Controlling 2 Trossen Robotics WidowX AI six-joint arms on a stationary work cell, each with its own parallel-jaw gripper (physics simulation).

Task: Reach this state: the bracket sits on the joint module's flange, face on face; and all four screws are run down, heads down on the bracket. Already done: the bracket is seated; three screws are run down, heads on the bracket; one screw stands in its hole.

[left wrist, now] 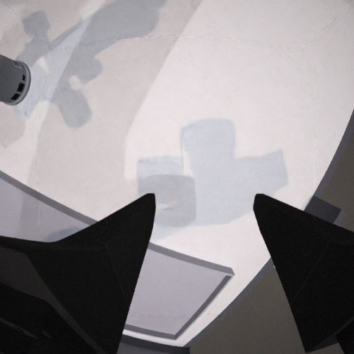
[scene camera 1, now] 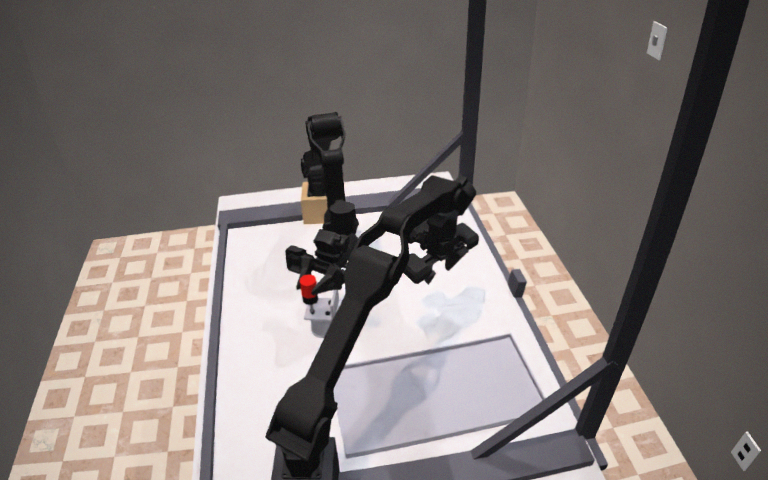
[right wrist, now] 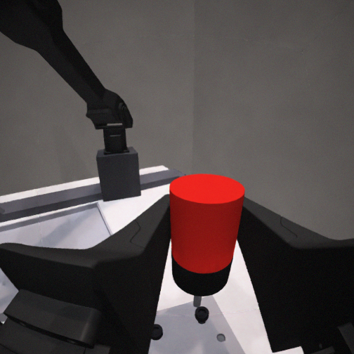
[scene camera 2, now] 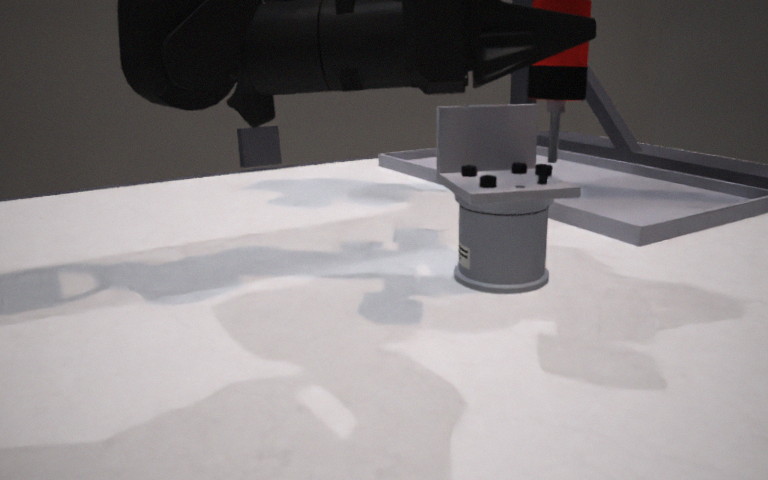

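Pixels of known places: left gripper, fingertip midpoint: (scene camera 1: 437, 276); right gripper, fingertip midpoint: (scene camera 1: 304, 290) (scene camera 2: 589, 30); left arm's base, link origin: (scene camera 1: 303, 461); right arm's base, link origin: (scene camera 1: 318, 190).
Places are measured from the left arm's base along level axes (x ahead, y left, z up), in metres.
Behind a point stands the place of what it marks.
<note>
The bracket (scene camera 2: 487, 138) {x 0.418, y -0.023, z -0.029 m} (right wrist: 185, 325) sits flat on the grey joint module (scene camera 2: 502, 243) {x 0.433, y 0.032, z -0.085 m} (left wrist: 11, 80). Three black screws (scene camera 2: 468, 170) {x 0.439, y -0.009, z -0.047 m} (scene camera 2: 487, 181) {x 0.442, y 0.026, z -0.047 m} (scene camera 2: 518, 167) {x 0.404, y -0.006, z -0.047 m} have their heads down on it. A fourth screw (scene camera 2: 543, 169) {x 0.406, y 0.029, z -0.042 m} (right wrist: 201, 314) stands upright near the plate's outer corner, its head raised and shank showing. My right gripper (scene camera 2: 566, 33) {x 0.379, y 0.031, z 0.040 m} (right wrist: 201, 200) is shut on the red screwdriver (scene camera 1: 308, 285) {x 0.379, y 0.021, z 0.055 m} (scene camera 2: 560, 83) {x 0.403, y 0.039, z 0.010 m} (right wrist: 206, 240), held nearly upright. Its tip is slightly above the standing screw's head, apart from it. My left gripper (scene camera 1: 438, 272) {x 0.467, y -0.257, z -0.002 m} (left wrist: 205, 200) is open and empty, away from the bracket.
A shallow grey tray (scene camera 1: 475, 396) {x 0.214, y -0.322, z -0.113 m} (scene camera 2: 640, 234) {x 0.290, y -0.014, z -0.108 m} (left wrist: 175, 300) lies on the table beyond the module in scene camera 2. A tan block (scene camera 1: 313, 209) {x 0.841, y 0.066, z -0.066 m} is at the far edge, and a small dark block (scene camera 1: 517, 283) {x 0.509, y -0.458, z -0.067 m} (scene camera 2: 259, 146) {x 0.532, y -0.452, z -0.085 m} at the side. Frame posts (scene camera 1: 475, 84) {x 0.943, y -0.391, z 0.267 m} rise alongside.
</note>
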